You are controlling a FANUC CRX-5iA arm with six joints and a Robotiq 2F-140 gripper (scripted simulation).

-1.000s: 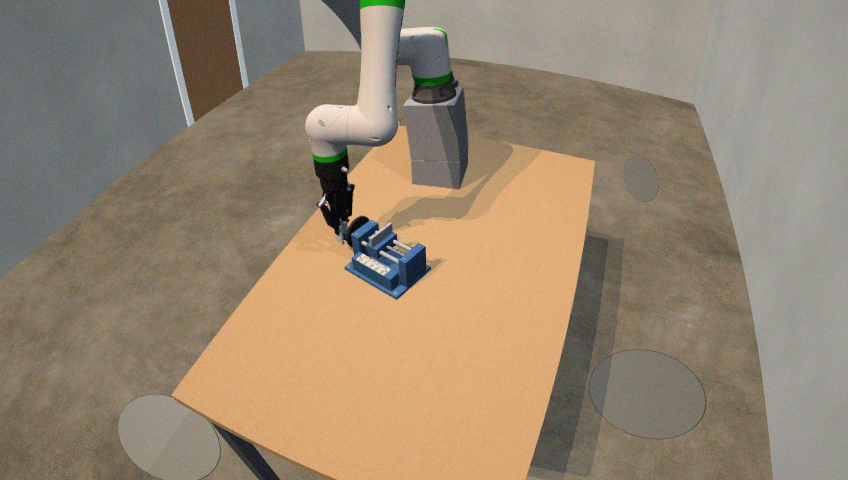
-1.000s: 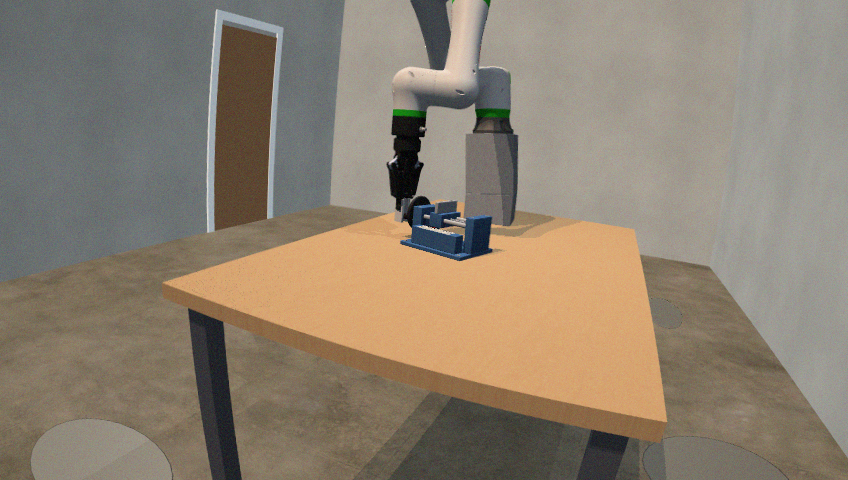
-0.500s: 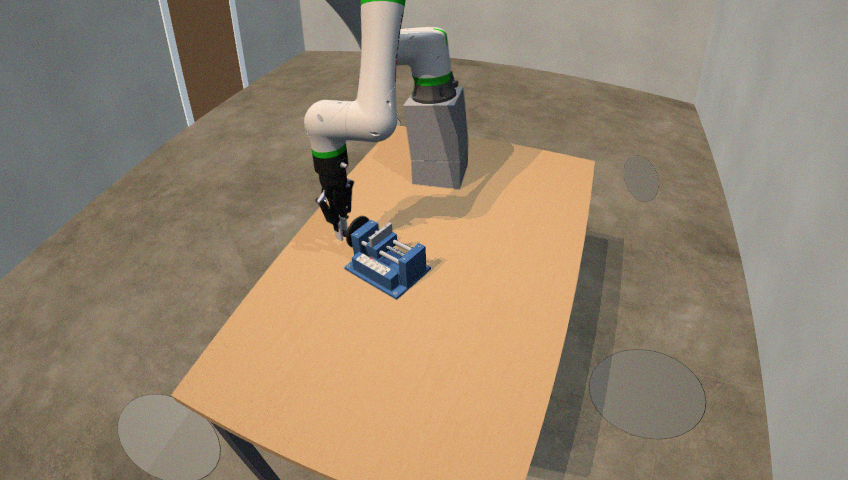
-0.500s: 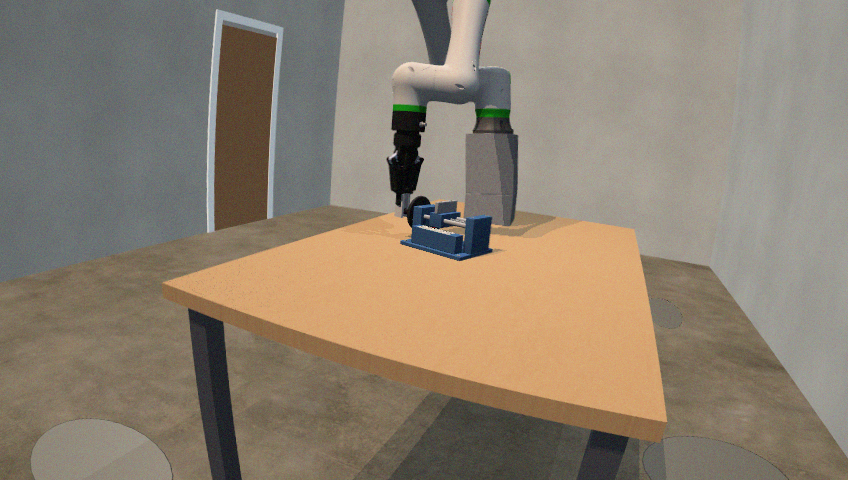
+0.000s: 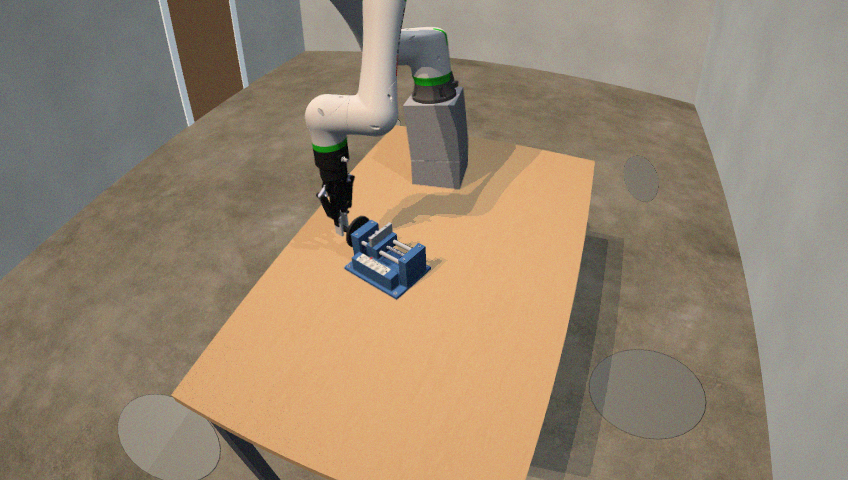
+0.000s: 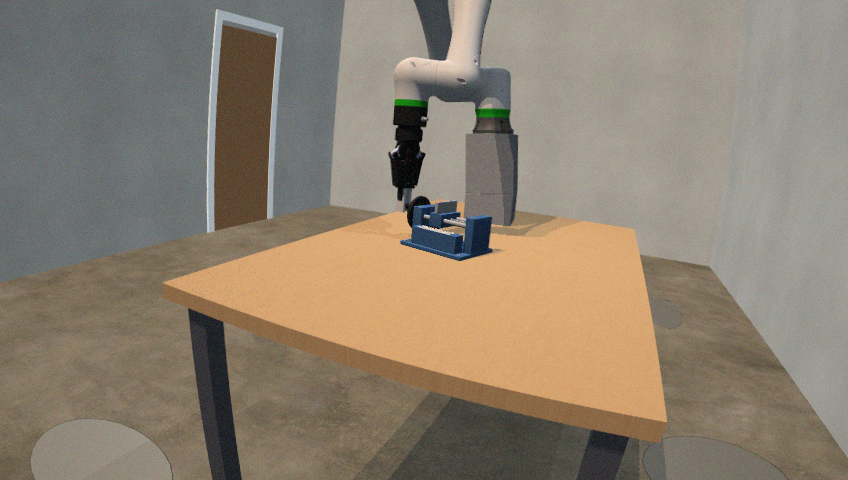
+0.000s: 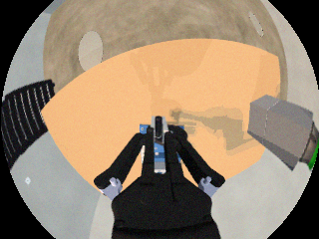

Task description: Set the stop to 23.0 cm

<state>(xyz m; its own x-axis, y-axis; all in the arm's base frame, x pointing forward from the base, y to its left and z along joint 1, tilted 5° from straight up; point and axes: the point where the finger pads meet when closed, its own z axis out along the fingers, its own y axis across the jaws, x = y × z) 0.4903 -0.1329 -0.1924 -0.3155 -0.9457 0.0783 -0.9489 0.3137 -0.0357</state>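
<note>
The black handwheel lies 20 mm to the left of my hand and 20 mm below it. Round my hand: grey stop plate: 20 mm ahead, 130 mm to the left, 20 mm below.
</note>
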